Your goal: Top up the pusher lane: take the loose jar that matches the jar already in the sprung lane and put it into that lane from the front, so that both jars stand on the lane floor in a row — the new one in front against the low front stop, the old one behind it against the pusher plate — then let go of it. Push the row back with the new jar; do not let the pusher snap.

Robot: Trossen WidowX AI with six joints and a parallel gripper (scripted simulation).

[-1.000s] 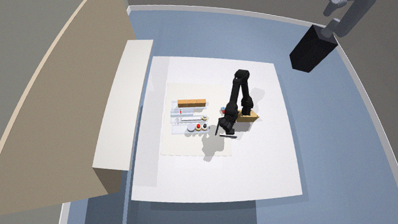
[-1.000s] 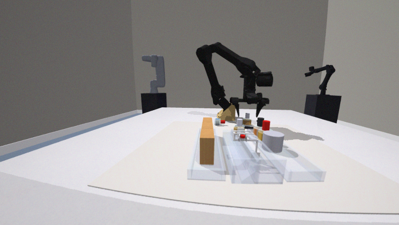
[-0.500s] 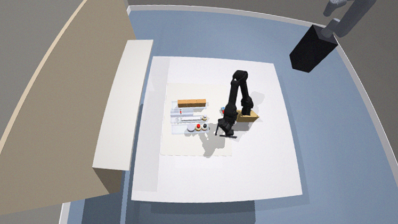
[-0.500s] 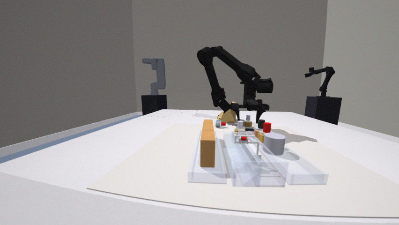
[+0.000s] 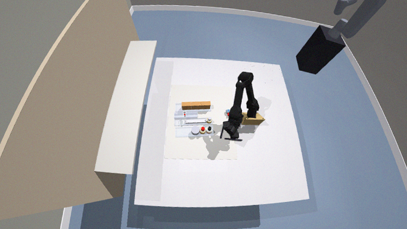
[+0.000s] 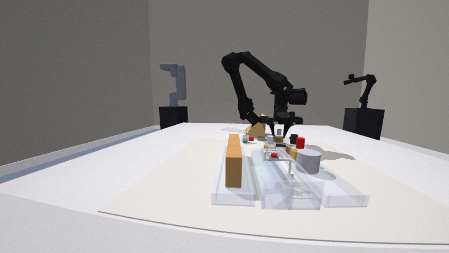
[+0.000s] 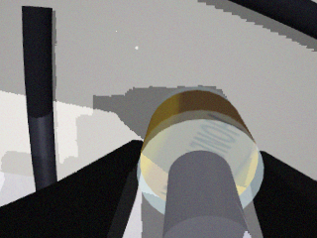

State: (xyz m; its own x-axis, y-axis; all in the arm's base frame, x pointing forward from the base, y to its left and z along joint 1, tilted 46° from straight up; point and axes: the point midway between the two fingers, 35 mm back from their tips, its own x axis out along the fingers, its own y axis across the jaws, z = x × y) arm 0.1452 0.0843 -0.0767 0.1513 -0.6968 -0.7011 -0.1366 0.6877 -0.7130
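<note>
The wide grey cylinder is 27 cm ahead of my gripper tip, 6 cm to the left of it and 1 cm above it. Also, from my gripper tip: red mark (37 cm ahead, 4 cm to the right, 5 cm above); then sprung lane (33 cm ahead, 4 cm to the right).
</note>
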